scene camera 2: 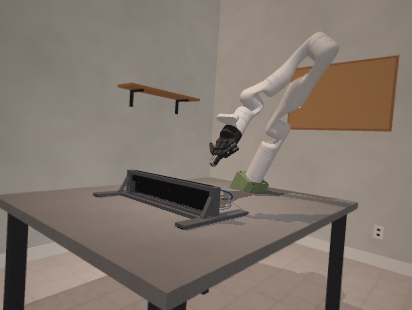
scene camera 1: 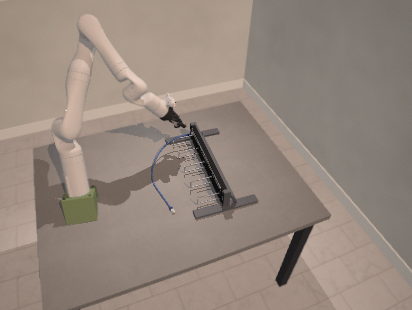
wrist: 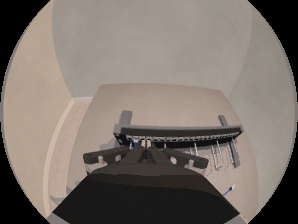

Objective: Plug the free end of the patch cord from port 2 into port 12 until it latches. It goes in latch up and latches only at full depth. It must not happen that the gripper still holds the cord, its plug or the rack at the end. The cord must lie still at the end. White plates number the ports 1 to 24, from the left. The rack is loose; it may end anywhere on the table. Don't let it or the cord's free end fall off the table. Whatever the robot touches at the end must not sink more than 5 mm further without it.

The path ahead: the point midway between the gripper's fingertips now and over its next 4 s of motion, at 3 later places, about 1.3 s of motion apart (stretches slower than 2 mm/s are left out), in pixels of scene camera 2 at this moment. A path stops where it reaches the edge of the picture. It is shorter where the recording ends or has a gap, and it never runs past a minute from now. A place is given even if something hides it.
The gripper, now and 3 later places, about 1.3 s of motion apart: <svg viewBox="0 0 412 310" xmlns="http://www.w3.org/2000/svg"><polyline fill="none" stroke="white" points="211,165 205,174 218,153 224,145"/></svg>
